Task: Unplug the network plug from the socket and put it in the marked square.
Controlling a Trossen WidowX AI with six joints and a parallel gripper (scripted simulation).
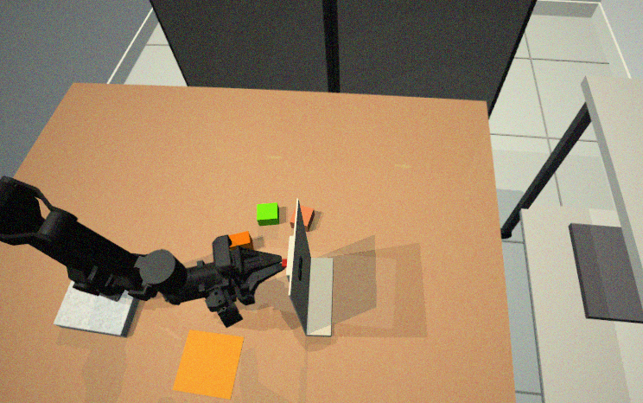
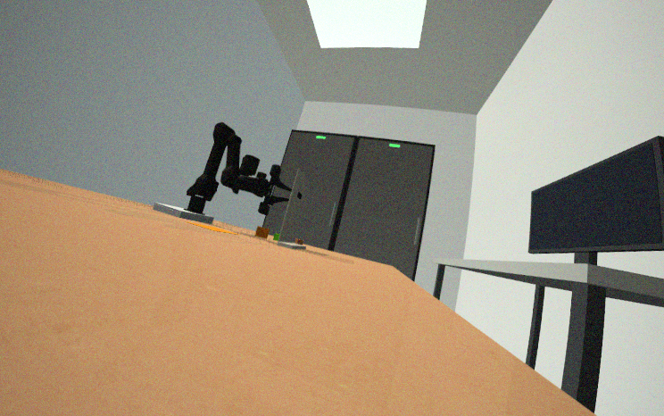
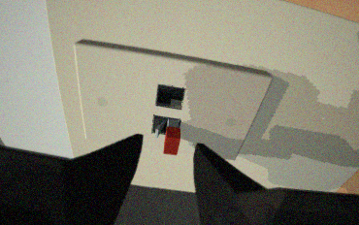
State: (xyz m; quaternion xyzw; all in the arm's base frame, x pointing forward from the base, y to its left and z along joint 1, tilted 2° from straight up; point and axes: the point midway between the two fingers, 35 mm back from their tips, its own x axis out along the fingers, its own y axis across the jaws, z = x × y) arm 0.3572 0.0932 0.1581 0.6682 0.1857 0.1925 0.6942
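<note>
My gripper tip is now 20 mm short of the network plug. Also, from my gripper tip: upright panel (60 mm below, 40 mm ahead); then orange marked square (190 mm to the right, 180 mm below, 120 mm behind).
</note>
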